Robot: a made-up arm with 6 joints. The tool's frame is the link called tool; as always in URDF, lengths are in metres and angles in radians. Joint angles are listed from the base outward. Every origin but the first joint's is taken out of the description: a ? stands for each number. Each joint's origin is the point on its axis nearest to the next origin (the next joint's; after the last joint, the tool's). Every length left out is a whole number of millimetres.
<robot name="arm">
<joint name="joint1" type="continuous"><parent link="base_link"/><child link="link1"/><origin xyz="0.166 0.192 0.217" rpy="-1.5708 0 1.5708"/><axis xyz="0 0 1"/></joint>
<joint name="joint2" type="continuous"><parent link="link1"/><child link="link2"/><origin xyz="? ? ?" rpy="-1.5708 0 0"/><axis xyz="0 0 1"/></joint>
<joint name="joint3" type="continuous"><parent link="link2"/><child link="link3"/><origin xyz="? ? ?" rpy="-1.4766 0.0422 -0.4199"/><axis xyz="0 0 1"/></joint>
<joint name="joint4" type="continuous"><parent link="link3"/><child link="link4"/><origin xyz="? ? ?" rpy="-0.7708 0.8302 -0.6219"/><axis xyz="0 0 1"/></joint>
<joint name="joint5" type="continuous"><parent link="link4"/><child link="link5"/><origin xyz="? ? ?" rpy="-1.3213 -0.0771 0.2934"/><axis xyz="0 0 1"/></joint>
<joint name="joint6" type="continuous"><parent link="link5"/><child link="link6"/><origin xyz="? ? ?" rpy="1.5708 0 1.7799"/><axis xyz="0 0 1"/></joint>
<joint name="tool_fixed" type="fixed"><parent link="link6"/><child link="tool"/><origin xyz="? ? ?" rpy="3.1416 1.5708 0"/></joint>
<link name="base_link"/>
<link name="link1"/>
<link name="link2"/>
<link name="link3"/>
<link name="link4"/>
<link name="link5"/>
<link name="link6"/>
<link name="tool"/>
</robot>
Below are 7 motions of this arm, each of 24 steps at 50 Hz.
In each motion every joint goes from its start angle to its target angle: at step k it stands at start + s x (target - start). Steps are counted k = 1, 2, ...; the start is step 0. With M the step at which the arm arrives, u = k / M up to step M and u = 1 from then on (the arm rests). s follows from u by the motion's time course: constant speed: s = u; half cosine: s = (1 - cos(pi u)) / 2; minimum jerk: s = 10 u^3 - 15 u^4 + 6 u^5.
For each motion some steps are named. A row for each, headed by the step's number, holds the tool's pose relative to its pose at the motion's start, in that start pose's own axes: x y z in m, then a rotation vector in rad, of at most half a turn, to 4 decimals.
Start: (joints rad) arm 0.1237 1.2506 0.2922 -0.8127 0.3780 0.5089
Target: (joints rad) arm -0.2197 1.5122 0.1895 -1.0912 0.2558 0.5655
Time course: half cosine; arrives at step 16
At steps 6, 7, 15, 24:
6: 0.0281 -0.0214 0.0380 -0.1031 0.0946 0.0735
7: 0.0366 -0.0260 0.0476 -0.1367 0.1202 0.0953
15: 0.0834 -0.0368 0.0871 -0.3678 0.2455 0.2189
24: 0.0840 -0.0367 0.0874 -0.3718 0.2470 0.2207

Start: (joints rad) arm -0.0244 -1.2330 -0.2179 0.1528 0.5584 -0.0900
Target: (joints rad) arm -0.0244 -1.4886 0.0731 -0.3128 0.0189 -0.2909
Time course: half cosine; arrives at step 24
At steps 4, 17, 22, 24:
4: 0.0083 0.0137 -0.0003 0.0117 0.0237 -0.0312
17: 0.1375 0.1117 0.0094 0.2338 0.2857 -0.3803
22: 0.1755 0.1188 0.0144 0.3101 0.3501 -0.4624
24: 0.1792 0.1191 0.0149 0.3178 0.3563 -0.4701

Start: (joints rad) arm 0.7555 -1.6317 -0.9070 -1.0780 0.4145 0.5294
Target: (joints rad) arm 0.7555 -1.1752 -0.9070 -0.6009 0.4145 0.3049
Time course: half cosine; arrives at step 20
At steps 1, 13, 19, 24:
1: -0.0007 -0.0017 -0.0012 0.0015 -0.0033 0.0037
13: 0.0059 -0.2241 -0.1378 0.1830 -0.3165 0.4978
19: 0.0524 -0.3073 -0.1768 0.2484 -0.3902 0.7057
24: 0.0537 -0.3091 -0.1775 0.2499 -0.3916 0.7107

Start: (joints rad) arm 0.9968 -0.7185 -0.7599 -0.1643 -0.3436 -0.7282
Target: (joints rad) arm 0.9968 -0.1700 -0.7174 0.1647 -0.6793 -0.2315
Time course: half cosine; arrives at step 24
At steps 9, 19, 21, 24:
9: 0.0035 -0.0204 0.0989 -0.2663 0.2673 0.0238
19: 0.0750 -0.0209 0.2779 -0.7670 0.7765 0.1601
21: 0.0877 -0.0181 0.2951 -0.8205 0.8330 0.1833
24: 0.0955 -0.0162 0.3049 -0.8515 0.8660 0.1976

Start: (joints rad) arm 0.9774 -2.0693 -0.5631 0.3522 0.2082 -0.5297
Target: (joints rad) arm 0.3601 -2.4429 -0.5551 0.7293 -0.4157 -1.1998
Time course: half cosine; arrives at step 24
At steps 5, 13, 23, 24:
5: 0.0206 0.0292 -0.0221 0.0327 0.0316 -0.0438
13: 0.1322 0.1312 -0.1379 0.1606 0.1396 -0.2756
23: 0.2582 0.1744 -0.2661 0.2467 0.1777 -0.5458
24: 0.2595 0.1746 -0.2675 0.2474 0.1777 -0.5487

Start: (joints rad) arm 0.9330 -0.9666 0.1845 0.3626 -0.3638 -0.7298
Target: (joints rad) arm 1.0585 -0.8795 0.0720 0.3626 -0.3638 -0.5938
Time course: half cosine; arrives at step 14
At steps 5, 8, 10, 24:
5: -0.0013 0.0047 0.0081 -0.0757 0.0323 -0.0273
8: -0.0023 0.0099 0.0168 -0.1651 0.0705 -0.0569
10: -0.0026 0.0129 0.0217 -0.2205 0.0943 -0.0738
24: -0.0028 0.0157 0.0261 -0.2731 0.1170 -0.0890

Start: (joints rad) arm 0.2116 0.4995 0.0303 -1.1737 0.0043 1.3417
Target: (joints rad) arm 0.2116 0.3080 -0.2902 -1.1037 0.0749 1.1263
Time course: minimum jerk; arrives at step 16
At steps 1, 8, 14, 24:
1: -0.0001 0.0004 0.0000 0.0007 0.0001 -0.0009
8: -0.0215 0.0947 0.0036 0.1612 0.0158 -0.2111
14: -0.0225 0.1868 0.0199 0.3105 0.0241 -0.4145
24: -0.0221 0.1898 0.0206 0.3153 0.0242 -0.4213

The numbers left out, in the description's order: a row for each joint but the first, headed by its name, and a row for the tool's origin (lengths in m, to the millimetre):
joint2: -0.054 0.13 0
joint3: 0.016 -0.216 0
joint4: -0.087 -0.004 0
joint5: 0.262 -0.113 0
joint6: 0.262 -0.194 0
tool: 0.054 0.001 0

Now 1 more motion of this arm.
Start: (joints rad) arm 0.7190 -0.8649 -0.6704 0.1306 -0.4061 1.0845
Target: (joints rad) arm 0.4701 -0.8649 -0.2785 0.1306 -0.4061 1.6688
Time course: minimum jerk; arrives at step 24
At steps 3, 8, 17, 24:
3: -0.0001 -0.0036 -0.0003 -0.0019 -0.0018 0.0032
8: -0.0004 -0.0455 -0.0056 -0.0238 -0.0256 0.0382
17: 0.0098 -0.1654 -0.0459 -0.0872 -0.1251 0.1082
24: 0.0140 -0.1890 -0.0599 -0.1005 -0.1512 0.1138

